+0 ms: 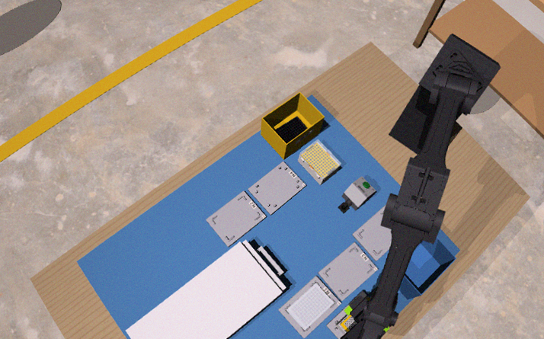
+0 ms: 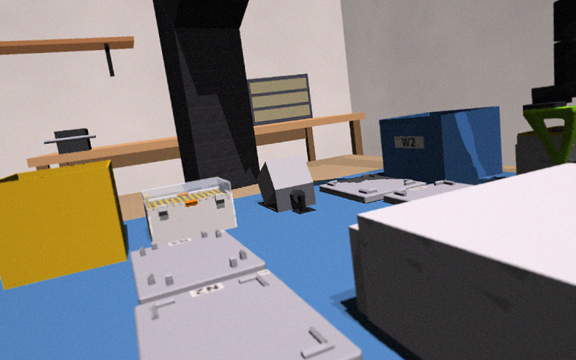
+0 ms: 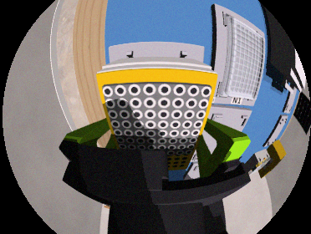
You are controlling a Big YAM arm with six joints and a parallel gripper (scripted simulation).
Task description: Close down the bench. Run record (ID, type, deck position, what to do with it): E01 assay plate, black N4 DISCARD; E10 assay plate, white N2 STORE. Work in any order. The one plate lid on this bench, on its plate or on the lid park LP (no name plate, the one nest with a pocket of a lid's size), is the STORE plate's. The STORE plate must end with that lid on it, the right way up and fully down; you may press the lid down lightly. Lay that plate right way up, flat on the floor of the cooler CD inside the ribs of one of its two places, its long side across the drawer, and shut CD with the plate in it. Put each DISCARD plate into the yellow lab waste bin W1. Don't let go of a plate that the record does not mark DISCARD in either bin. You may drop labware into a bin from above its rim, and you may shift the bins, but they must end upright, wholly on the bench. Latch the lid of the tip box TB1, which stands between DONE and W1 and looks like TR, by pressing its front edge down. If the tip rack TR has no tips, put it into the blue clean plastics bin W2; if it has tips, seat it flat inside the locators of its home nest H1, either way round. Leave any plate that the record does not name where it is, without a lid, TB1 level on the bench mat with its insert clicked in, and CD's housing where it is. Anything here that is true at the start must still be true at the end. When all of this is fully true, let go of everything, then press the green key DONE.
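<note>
Now: the tip rack TR 10 mm to the right of my hand and 10 mm above it. The rest, counted from my hand: nest H1 (50 mm below); then lid park LP (220 mm to the right, 220 mm behind, 50 mm below); then blue bin W2 (260 mm behind, 60 mm to the right, 20 mm below).
</note>
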